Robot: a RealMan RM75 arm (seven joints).
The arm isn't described. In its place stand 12 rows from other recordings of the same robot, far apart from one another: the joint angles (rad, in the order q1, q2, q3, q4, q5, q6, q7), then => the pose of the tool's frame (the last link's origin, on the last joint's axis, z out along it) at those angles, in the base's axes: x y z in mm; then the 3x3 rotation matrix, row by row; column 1 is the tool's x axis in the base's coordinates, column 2 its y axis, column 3 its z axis.
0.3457, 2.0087, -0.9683, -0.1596, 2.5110, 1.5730, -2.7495 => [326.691 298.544 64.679], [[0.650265 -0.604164 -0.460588], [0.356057 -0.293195 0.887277], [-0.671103 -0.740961 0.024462]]
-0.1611, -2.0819, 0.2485, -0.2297, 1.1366, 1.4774, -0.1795 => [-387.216 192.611 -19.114], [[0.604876 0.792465 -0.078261], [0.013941 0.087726 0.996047], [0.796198 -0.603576 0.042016]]
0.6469, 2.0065, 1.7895, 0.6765, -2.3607, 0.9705, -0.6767 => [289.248 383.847 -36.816], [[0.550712 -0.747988 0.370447], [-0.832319 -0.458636 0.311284], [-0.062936 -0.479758 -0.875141]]
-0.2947, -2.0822, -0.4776, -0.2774, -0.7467, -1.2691, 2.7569 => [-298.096 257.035 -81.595], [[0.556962 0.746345 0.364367], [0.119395 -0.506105 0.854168], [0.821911 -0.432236 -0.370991]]
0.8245, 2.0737, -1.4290, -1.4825, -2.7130, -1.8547, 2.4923 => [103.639 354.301 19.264], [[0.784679 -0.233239 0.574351], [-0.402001 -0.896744 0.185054], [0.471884 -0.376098 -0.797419]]
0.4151, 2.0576, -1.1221, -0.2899, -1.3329, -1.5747, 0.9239 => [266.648 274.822 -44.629], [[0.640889 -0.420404 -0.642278], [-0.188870 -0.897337 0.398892], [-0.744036 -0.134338 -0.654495]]
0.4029, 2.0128, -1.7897, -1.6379, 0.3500, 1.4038, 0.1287 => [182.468 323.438 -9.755], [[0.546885 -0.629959 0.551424], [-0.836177 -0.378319 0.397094], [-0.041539 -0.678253 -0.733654]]
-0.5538, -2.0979, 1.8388, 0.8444, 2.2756, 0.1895, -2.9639 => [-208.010 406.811 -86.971], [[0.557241 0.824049 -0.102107], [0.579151 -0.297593 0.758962], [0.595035 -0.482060 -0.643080]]
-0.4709, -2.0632, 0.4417, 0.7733, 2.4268, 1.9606, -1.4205 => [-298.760 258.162 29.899], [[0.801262 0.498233 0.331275], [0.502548 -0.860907 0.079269], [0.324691 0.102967 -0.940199]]
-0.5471, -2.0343, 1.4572, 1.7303, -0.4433, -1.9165, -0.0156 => [-158.262 311.886 49.935], [[0.399150 0.693520 -0.599758], [0.912587 -0.363761 0.186715], [-0.088678 -0.621859 -0.778092]]
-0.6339, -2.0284, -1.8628, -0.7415, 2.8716, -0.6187, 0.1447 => [-312.268 429.706 19.365], [[0.512845 0.647319 -0.563886], [0.771255 -0.058932 0.633793], [0.377035 -0.759937 -0.529471]]
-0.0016, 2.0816, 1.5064, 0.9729, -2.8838, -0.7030, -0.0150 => [317.655 315.410 66.676], [[0.760708 -0.648612 -0.025025], [0.103894 0.083612 0.991068], [-0.640726 -0.756513 0.130991]]
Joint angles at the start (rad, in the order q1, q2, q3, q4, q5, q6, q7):
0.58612, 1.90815, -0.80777, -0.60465, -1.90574, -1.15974, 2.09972
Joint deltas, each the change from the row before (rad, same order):
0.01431, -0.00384, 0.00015, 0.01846, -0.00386, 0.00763, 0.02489
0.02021, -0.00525, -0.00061, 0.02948, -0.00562, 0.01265, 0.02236
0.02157, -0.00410, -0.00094, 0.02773, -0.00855, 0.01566, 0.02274
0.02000, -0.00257, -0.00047, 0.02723, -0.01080, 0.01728, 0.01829
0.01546, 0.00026, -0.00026, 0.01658, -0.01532, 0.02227, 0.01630
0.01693, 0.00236, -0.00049, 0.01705, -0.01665, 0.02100, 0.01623
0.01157, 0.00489, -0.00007, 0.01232, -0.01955, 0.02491, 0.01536
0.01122, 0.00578, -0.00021, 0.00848, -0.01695, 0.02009, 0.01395
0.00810, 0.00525, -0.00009, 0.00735, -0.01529, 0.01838, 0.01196
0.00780, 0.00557, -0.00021, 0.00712, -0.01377, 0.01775, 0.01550
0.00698, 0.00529, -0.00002, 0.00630, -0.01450, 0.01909, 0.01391
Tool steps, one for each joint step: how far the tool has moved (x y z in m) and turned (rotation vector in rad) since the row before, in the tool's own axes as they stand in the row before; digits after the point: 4 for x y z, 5 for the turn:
-0.0016, 0.0006, 0.0032, 0.00086, 0.00514, 0.02610
-0.0013, 0.0007, 0.0048, 0.00272, 0.00896, 0.02638
-0.0017, 0.0011, 0.0053, 0.00544, 0.00921, 0.02310
-0.0007, 0.0008, 0.0053, 0.00807, 0.01006, 0.01909
-0.0009, 0.0000, 0.0044, 0.01576, 0.00591, 0.01082
-0.0003, 0.0012, 0.0054, 0.01304, 0.00854, 0.00967
0.0010, -0.0002, 0.0047, 0.01916, 0.00653, 0.00862
0.0006, 0.0011, 0.0045, 0.01363, 0.00563, 0.00548
0.0011, 0.0004, 0.0037, 0.01362, 0.00469, 0.00533
0.0011, 0.0006, 0.0036, 0.01225, 0.00402, 0.00942
0.0010, 0.0002, 0.0033, 0.01428, 0.00263, 0.00709

